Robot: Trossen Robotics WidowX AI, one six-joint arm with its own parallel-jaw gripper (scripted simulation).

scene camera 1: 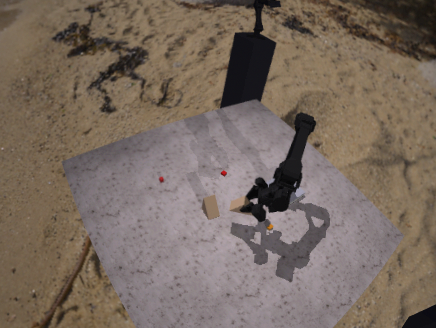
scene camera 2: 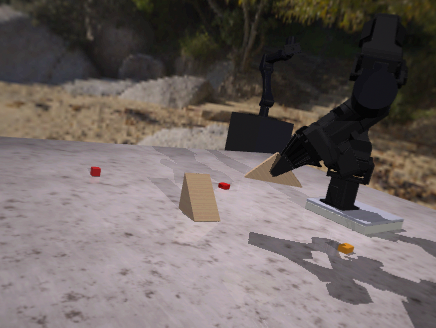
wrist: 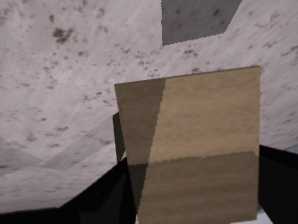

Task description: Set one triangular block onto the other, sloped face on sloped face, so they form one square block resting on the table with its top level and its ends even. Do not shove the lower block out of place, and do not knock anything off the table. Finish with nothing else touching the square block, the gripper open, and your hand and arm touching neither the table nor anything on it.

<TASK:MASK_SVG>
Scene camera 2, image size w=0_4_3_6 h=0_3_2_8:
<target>my gripper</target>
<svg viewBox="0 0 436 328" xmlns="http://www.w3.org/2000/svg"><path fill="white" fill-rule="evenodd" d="M353 112L342 103L318 121L313 122L309 126L302 126L295 131L296 134L293 134L281 152L281 158L271 170L272 175L276 177L304 165L322 167L319 163L321 160L323 160L323 164L327 168L335 163L339 179L360 174L359 161L357 161L356 154L354 154L349 141L359 138L360 134L363 133L363 128Z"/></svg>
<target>triangular block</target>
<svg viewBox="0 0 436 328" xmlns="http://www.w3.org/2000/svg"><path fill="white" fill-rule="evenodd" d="M244 176L244 178L303 188L292 171L276 177L272 175L271 170L281 158L279 152L276 152Z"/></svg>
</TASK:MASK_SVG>
